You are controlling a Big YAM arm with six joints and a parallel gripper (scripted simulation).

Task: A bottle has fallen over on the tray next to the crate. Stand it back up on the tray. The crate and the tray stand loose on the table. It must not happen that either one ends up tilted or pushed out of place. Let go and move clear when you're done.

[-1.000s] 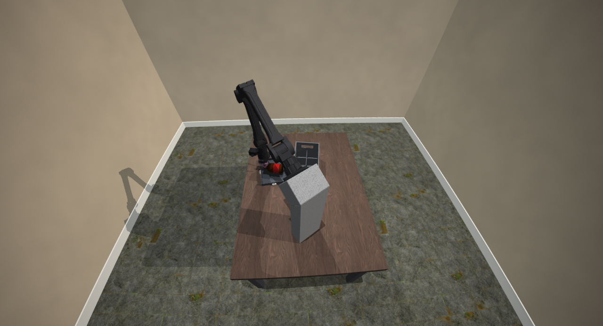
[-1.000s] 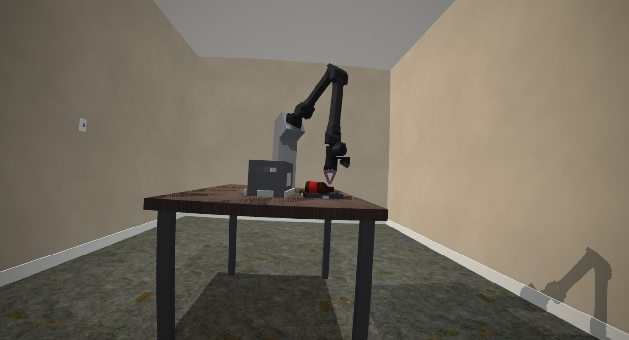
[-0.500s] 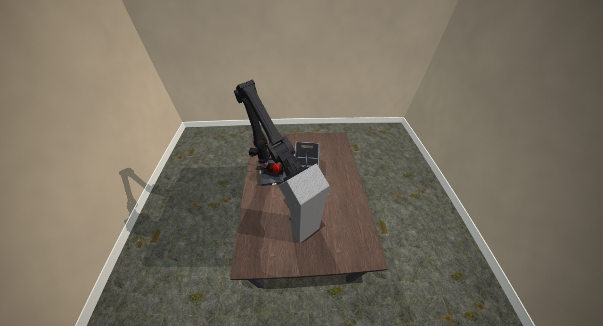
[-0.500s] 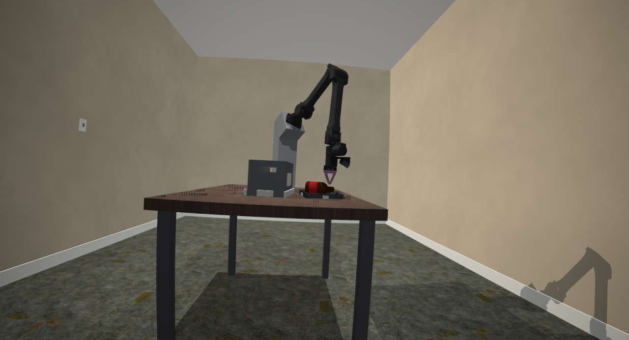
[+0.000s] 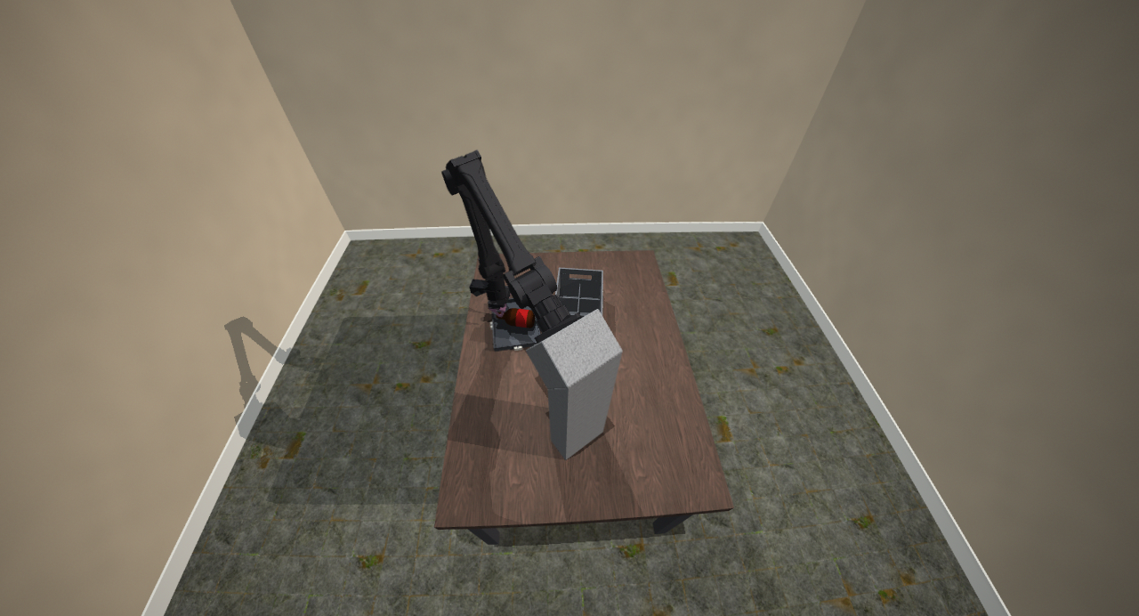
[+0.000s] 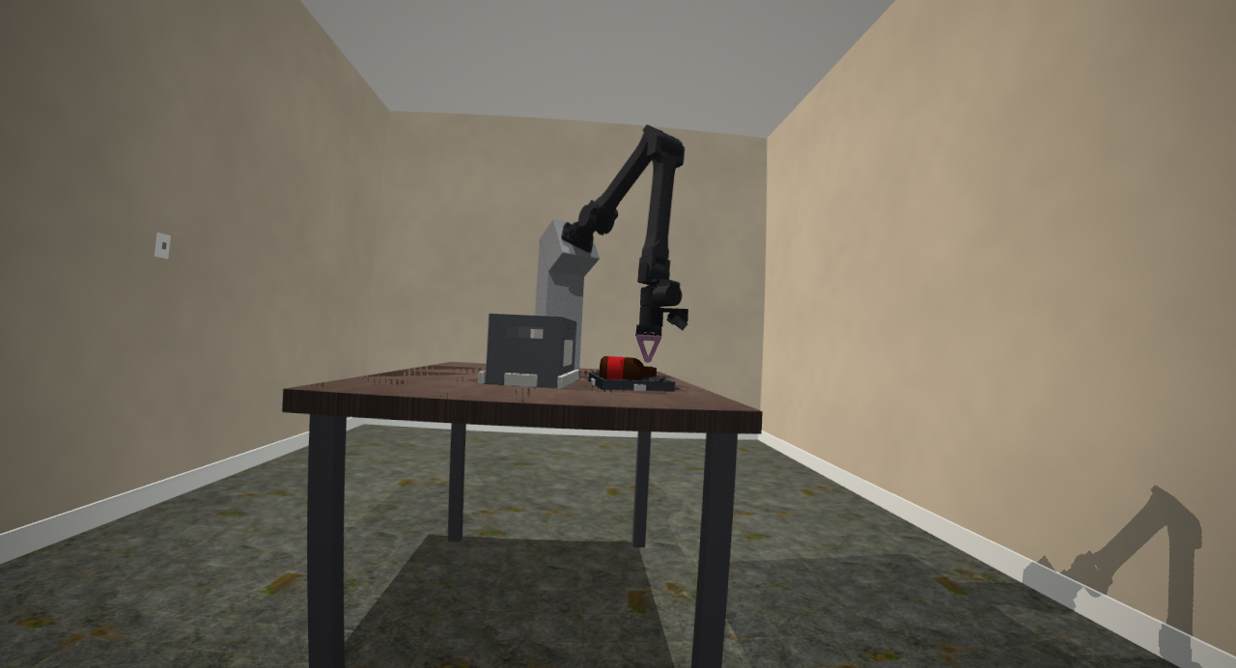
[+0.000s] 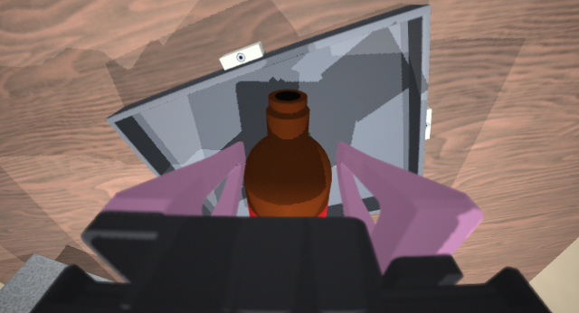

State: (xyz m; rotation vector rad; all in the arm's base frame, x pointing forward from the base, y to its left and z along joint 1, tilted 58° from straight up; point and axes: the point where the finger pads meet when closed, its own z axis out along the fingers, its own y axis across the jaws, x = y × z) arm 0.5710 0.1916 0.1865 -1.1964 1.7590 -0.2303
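The brown bottle lies 50 mm to the right of my hand, 40 mm below it and 10 mm behind it. Round my hand: dark grey tray 60 mm below, 50 mm to the right, 10 mm behind; then dark crate 310 mm to the right, 20 mm ahead, 10 mm above.
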